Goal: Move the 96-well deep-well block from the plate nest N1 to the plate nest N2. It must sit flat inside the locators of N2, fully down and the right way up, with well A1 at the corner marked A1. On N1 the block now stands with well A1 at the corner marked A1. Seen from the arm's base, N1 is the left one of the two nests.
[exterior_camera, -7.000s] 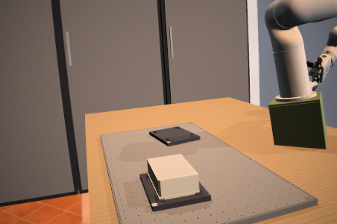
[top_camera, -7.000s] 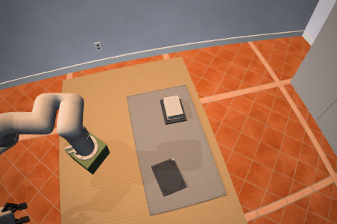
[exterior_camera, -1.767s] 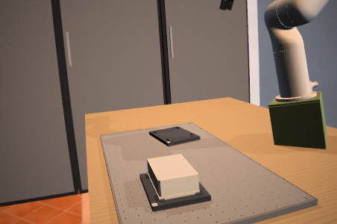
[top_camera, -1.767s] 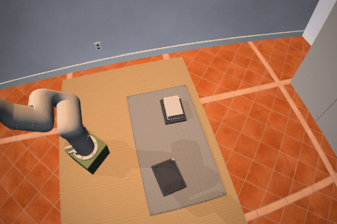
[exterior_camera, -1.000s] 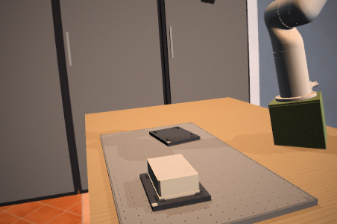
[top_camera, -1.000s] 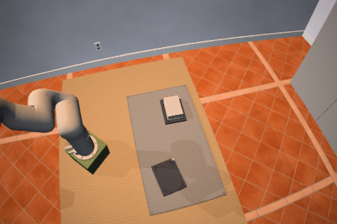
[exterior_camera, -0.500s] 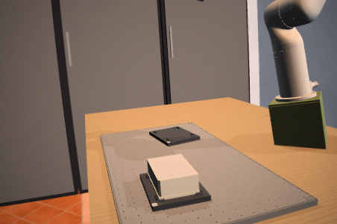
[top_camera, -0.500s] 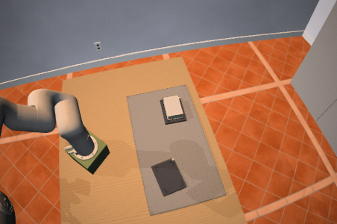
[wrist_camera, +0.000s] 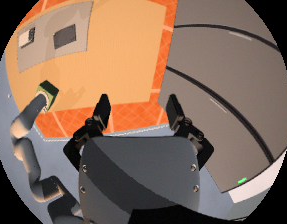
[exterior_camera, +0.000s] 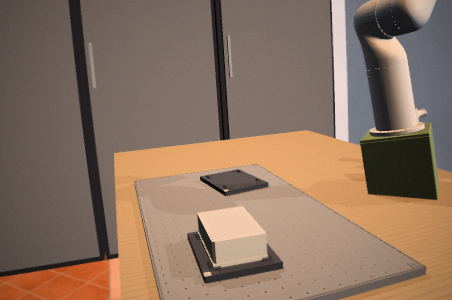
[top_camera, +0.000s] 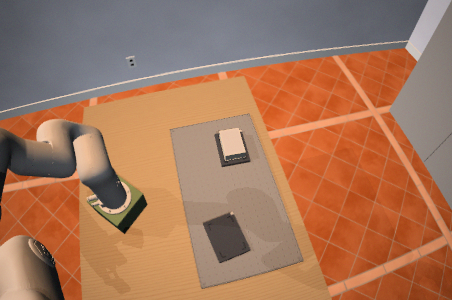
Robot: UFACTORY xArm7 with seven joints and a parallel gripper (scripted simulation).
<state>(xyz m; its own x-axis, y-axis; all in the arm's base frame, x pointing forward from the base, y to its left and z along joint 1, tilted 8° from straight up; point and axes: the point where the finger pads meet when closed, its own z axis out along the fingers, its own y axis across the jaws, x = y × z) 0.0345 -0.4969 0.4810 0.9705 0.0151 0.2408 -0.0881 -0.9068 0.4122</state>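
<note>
Right now my hand is 440 mm short of the cream deep-well block, 640 mm to the right of it and 510 mm above it. Also, from my hand: white A1 mark (310 mm ahead, 370 mm to the left, 530 mm below); dark plate nest N1 (440 mm ahead, 640 mm to the left, 540 mm below); dark plate nest N2 (250 mm ahead, 300 mm to the left, 540 mm below).
</note>
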